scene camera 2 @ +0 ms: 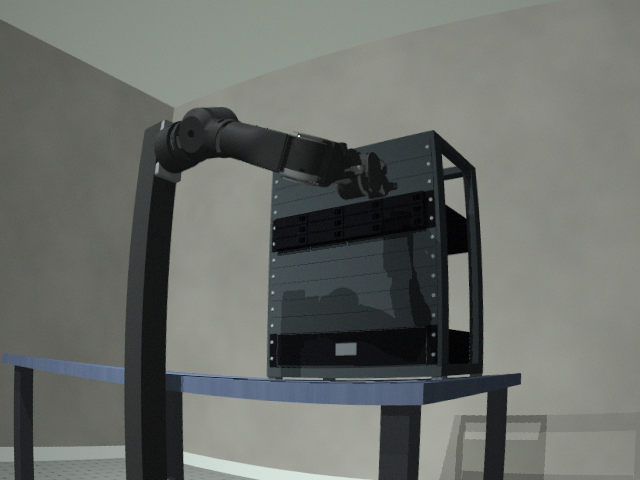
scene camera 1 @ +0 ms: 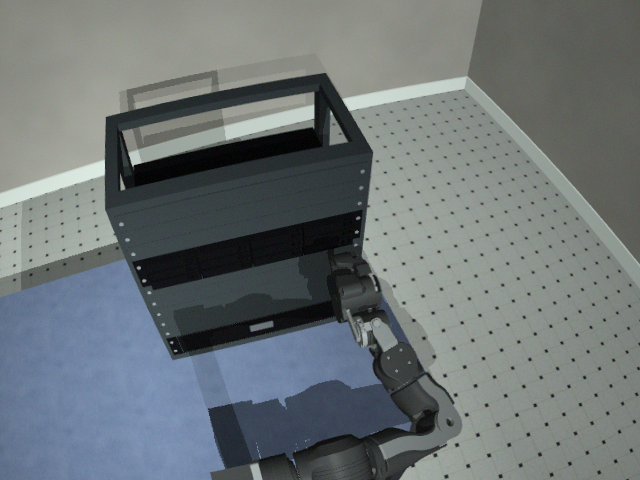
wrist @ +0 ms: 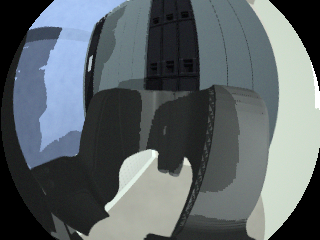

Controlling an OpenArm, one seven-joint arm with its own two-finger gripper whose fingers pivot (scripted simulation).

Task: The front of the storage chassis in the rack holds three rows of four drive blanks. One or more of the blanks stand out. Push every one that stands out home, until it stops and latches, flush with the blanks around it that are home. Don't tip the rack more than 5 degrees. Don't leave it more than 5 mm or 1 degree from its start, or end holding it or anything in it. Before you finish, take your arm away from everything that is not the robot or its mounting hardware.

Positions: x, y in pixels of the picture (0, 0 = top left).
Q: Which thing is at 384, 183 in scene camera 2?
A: The gripper.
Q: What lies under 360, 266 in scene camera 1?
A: The gripper.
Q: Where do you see a dark arm column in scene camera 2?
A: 147, 289
